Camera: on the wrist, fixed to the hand. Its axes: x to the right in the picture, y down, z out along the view.
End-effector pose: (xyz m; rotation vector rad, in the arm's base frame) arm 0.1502 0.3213 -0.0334 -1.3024 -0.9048 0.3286
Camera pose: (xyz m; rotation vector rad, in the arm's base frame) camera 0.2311 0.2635 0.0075 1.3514 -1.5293 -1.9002
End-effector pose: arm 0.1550 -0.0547 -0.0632 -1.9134 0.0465 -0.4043
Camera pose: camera 0.1464 -0.1378 0.0046 -0.1706 2.3635 1.6514
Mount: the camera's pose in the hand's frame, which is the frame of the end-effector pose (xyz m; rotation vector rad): 0.0278 -0.0321 -0.0988 -0.2474 -0.0591 3.0573
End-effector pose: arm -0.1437 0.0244 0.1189 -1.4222 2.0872 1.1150
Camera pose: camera -0.1145 -0.0750 0.1478 -1.7918 -1.2452 -0.6851
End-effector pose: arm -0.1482 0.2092 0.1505 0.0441 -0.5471 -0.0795
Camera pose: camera -0.0751 0.1768 0.0786 -1.0416 -0.1413 2.8091
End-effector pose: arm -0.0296 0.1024 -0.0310 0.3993 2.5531 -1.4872
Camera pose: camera -0.0663 0.1774 0.0368 2.0068 -0.1506 0.3050
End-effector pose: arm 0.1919 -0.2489 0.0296 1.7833 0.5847 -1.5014
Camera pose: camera 0.2379 -0.1560 0.0011 0.4791 -1.4537 0.7776
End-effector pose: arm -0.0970 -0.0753 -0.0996 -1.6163 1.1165 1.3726
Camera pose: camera -0.0305 -0.1591 -0.1108 -0.9190 -1.3943 -1.0117
